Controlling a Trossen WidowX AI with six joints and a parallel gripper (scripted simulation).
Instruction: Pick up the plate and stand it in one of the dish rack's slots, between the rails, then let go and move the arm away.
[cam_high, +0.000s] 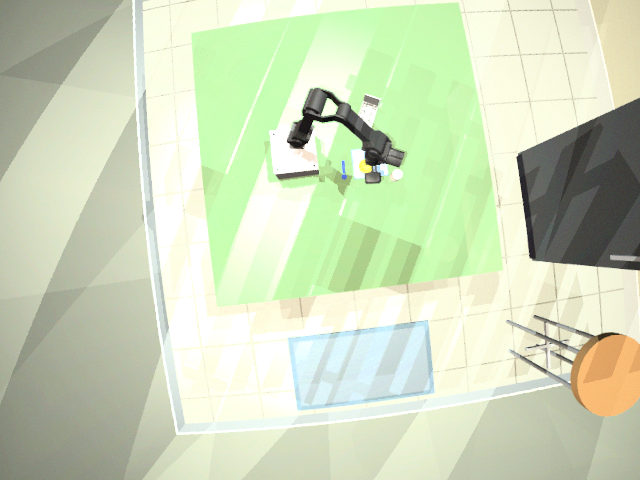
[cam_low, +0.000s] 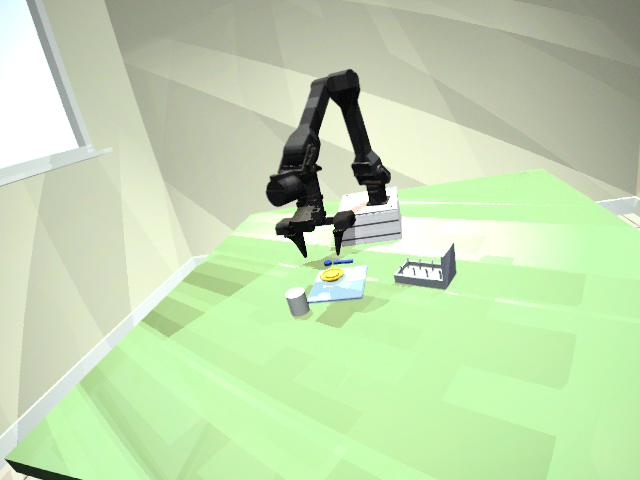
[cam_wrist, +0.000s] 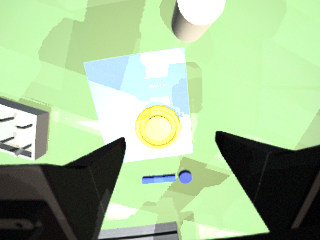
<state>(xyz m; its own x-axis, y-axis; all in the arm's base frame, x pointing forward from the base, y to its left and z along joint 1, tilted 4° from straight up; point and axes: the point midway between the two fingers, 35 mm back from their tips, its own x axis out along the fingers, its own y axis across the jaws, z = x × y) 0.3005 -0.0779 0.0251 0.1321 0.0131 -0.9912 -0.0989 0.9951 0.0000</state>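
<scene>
Right now the yellow plate is 1 cm behind my gripper tip, 1 cm to the left of it and 6 cm below it. From my gripper tip the other things lie so: dish rack (1 cm behind, 24 cm to the left, 5 cm below); then pale blue mat (1 cm ahead, 3 cm to the left, 7 cm below).
</scene>
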